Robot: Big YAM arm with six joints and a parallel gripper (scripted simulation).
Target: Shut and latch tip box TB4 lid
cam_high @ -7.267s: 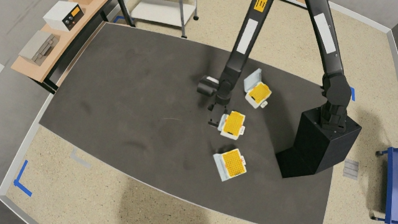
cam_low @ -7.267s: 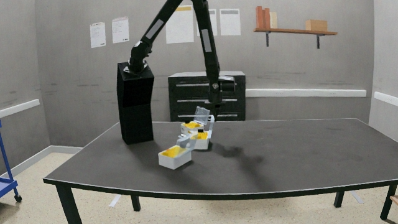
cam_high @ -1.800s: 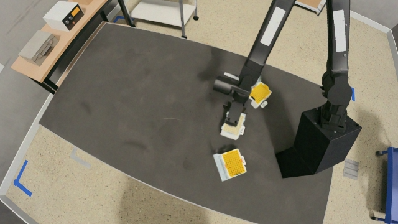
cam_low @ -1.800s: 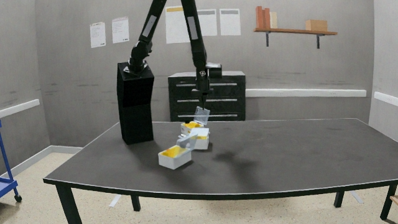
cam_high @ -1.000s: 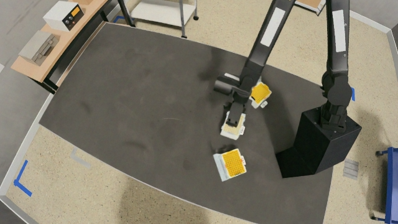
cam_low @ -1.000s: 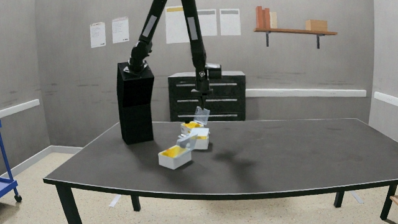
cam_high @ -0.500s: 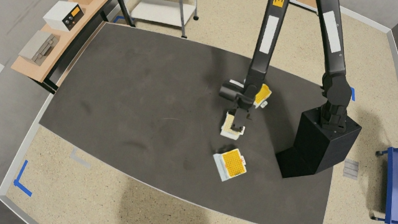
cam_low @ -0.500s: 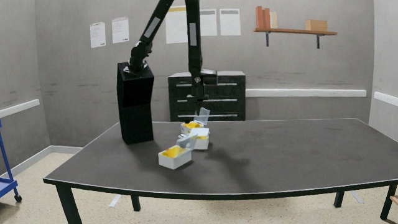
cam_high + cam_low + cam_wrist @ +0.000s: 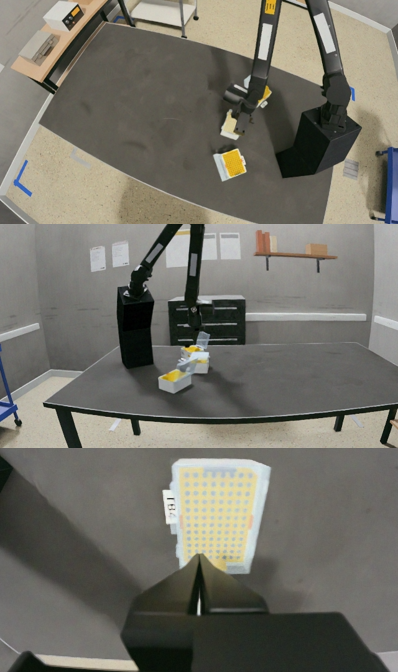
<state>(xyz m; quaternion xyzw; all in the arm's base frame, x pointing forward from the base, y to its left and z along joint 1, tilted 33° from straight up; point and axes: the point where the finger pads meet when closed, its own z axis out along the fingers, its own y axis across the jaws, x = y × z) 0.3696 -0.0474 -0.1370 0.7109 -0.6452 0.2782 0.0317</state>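
Now: hand 8 cm above the rack and 2 cm short of it. Also, from my hand: white label: 13 cm below, 4 cm behind; then tip box TB4: 9 cm below, 2 cm ahead.
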